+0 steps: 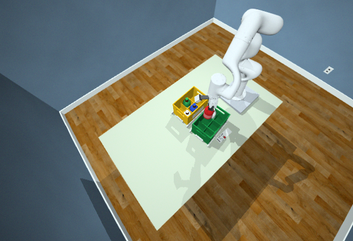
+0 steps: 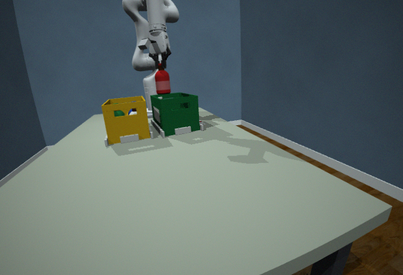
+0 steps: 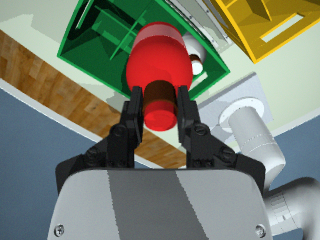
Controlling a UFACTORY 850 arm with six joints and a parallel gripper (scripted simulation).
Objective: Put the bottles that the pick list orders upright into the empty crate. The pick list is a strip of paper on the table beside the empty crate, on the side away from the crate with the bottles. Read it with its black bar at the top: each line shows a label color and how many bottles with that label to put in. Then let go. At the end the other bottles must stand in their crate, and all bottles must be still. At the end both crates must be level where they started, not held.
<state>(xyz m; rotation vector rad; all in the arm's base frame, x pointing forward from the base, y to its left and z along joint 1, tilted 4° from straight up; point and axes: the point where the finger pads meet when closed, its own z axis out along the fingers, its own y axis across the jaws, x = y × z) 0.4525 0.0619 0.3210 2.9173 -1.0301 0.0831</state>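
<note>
Right now my hand is 7 cm above the red bottle. From my hand the other things lie so: blue-label bottle: 25 cm below, 15 cm to the right; green crate: 25 cm below, 4 cm to the left, 1 cm behind; yellow crate: 25 cm below, 20 cm to the right, 1 cm ahead.
</note>
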